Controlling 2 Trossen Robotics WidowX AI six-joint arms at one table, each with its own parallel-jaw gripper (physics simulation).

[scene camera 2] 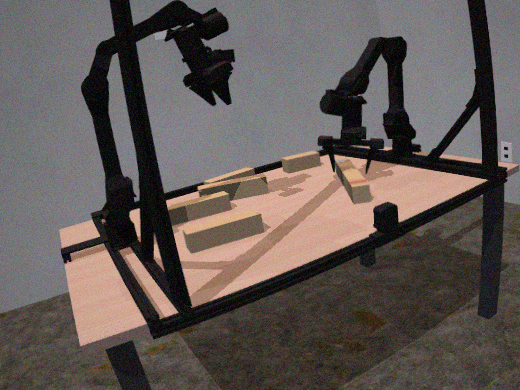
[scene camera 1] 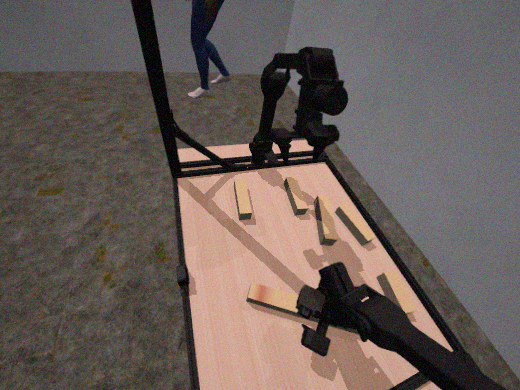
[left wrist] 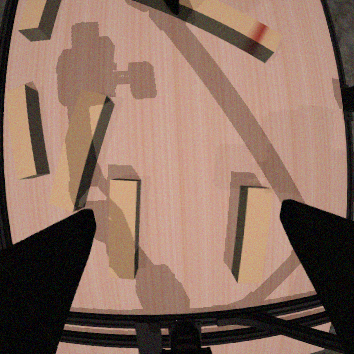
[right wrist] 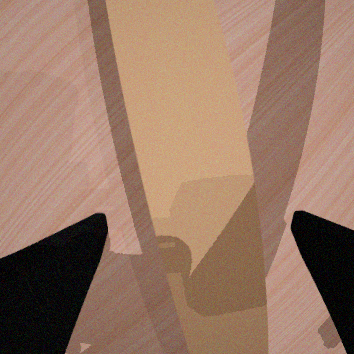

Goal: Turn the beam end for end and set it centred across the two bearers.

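Pixels of known places: left gripper, between the fingertips: (scene camera 2: 221, 104) (scene camera 1: 300, 164) (left wrist: 188, 214); right gripper, between the fingertips: (scene camera 2: 350, 173) (left wrist: 190, 1) (right wrist: 201, 222); left arm's base, origin of its link: (scene camera 2: 123, 244) (scene camera 1: 257, 160) (left wrist: 184, 333); right arm's base, origin of its link: (scene camera 2: 403, 156).
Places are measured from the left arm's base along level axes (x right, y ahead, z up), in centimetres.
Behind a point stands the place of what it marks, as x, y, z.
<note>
The long wooden beam (scene camera 1: 272, 298) {13.8, 58.8, 2.5} (scene camera 2: 352, 177) {11.6, 58.8, 2.5} (left wrist: 240, 25) {12.6, 58.0, 2.5} (right wrist: 185, 125) {7.9, 61.9, 2.5} lies flat at an angle, its red-banded end toward the table's left edge in scene camera 1. My right gripper (scene camera 2: 350, 171) {4.2, 64.1, 1.4} (right wrist: 201, 222) {4.2, 64.1, 1.4} is open over the beam, one fingertip on each side, hiding part of it in scene camera 1. Two roughly parallel blocks, apparently the bearers, stand apart near the left arm: one block (scene camera 1: 243, 200) {13.0, 23.4, 2.5} (scene camera 2: 225, 231) {14.8, 20.4, 0.8} (left wrist: 255, 235) {12.7, 21.2, 2.5} and another block (scene camera 1: 296, 196) {-8.5, 25.5, 2.5} (scene camera 2: 205, 206) {-7.2, 24.6, 0.8} (left wrist: 122, 225) {-9.2, 24.2, 2.5}. My left gripper (scene camera 1: 301, 159) {0.2, 31.0, 26.3} (scene camera 2: 222, 104) {0.2, 31.0, 26.3} (left wrist: 189, 214) {0.2, 31.0, 26.3} is open and empty, high above the table.
Three more blocks lie along the other long side: a slanted one (scene camera 1: 326, 222) {-14.6, 39.7, 3.1} (left wrist: 82, 150) {-14.9, 36.7, 3.1}, one near the rail (scene camera 1: 355, 225) {-26.2, 43.1, 2.3} (left wrist: 22, 132) {-27.1, 41.0, 2.5} and one by the right arm (scene camera 1: 398, 292) (scene camera 2: 301, 161). Black rails and posts frame the table. A small black box (scene camera 2: 386, 217) {38.3, 44.7, 1.6} sits on the edge rail.
</note>
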